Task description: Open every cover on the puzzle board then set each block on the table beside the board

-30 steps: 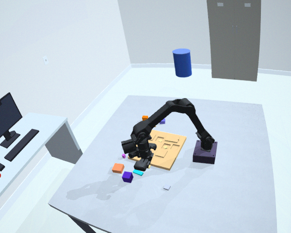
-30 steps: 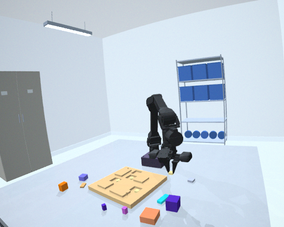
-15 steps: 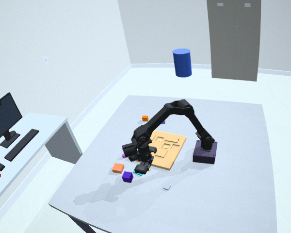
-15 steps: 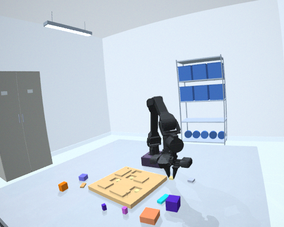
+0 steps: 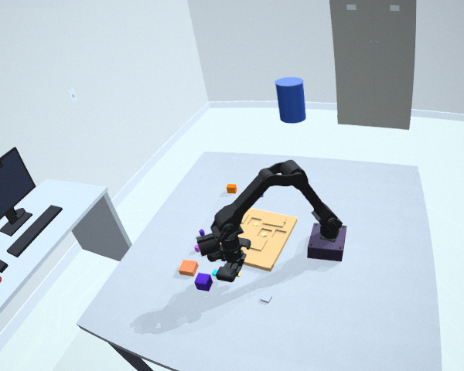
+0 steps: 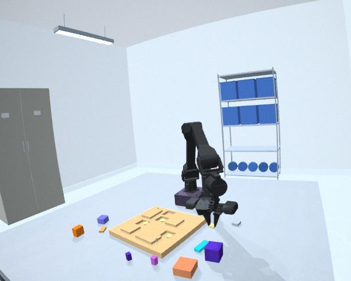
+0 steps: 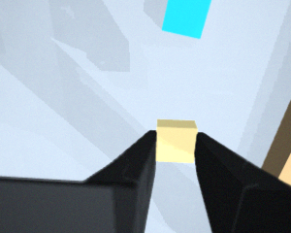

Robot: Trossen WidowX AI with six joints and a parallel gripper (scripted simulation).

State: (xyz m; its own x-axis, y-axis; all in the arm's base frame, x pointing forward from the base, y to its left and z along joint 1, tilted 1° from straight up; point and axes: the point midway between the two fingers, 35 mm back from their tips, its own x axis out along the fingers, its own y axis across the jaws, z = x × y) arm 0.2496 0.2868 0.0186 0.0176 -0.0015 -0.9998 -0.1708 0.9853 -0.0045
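My gripper tip is now 70 mm short of the puzzle board, 240 mm to the left of it and 30 mm above it. From my gripper tip the other things lie so: pale grey tile: 130 mm behind, 30 mm to the left, 40 mm below; dark purple cube: 110 mm ahead, 70 mm to the left, 20 mm below; cyan bar: 80 mm ahead, 10 mm to the left, 40 mm below.
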